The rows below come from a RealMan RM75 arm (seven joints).
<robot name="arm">
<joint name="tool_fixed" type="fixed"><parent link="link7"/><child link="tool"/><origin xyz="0 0 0" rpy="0 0 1.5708"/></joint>
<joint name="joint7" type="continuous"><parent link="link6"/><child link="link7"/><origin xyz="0 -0.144 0" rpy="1.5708 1.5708 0"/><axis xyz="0 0 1"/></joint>
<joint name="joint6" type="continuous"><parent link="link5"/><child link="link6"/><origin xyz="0 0 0" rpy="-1.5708 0 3.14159"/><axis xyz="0 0 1"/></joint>
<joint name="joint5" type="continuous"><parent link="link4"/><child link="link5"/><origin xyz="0.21 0 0" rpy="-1.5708 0 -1.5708"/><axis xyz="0 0 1"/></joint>
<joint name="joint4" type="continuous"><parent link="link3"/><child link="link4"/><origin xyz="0 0 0" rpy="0 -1.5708 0"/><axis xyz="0 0 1"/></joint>
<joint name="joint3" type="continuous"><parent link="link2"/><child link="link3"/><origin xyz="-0.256 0 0" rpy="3.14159 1.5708 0"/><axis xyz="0 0 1"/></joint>
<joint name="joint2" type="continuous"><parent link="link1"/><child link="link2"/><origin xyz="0 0 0" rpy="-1.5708 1.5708 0"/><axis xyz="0 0 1"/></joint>
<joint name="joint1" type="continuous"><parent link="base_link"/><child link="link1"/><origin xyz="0 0 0.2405"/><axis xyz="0 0 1"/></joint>
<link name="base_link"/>
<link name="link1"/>
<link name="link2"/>
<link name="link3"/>
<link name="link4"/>
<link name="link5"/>
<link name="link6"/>
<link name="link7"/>
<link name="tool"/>
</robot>
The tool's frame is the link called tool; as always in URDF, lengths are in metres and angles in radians. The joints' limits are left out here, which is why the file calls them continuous.
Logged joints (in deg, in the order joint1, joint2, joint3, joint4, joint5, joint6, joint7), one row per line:
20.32, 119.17, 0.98, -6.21, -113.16, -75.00, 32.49
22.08, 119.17, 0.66, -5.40, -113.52, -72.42, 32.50
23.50, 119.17, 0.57, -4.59, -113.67, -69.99, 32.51
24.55, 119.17, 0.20, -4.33, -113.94, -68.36, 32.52
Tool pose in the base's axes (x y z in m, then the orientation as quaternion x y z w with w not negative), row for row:
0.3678, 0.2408, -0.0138, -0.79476, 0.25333, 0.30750, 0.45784
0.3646, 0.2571, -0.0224, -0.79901, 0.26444, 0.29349, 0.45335
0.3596, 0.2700, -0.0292, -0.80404, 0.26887, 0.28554, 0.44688
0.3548, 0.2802, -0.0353, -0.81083, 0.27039, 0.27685, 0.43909
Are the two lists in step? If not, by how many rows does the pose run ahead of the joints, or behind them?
The pose runs 2 rows behind the joints: the pose in row i belongs to the joints in row i - 2.
